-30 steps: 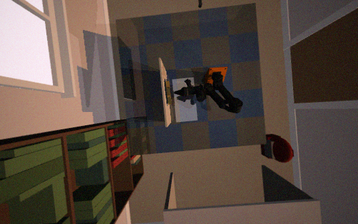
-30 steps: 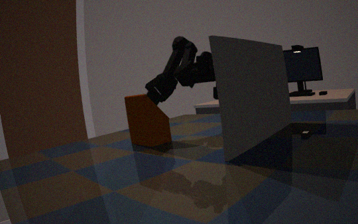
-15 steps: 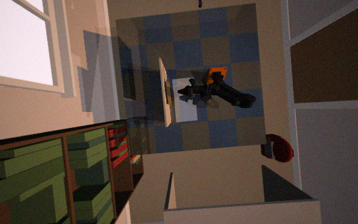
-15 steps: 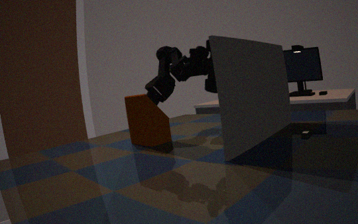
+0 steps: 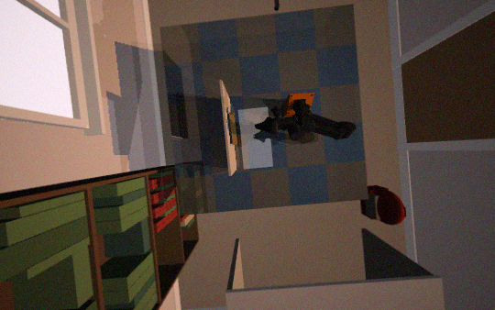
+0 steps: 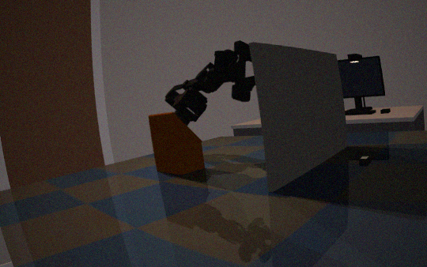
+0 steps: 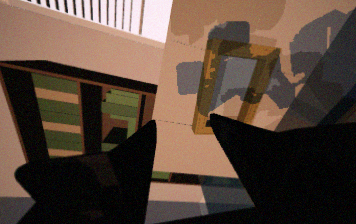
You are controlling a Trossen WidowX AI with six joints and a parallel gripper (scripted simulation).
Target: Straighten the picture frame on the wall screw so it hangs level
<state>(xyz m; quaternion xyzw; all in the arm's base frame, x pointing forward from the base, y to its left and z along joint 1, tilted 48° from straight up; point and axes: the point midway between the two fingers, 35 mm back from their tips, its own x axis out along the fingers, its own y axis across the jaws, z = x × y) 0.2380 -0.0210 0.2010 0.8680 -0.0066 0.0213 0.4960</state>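
The picture frame is 13 cm ahead of my gripper tip, 11 cm below it and 1 cm to the right of it. Round my gripper tip: wall panel (14 cm ahead, 13 cm below).
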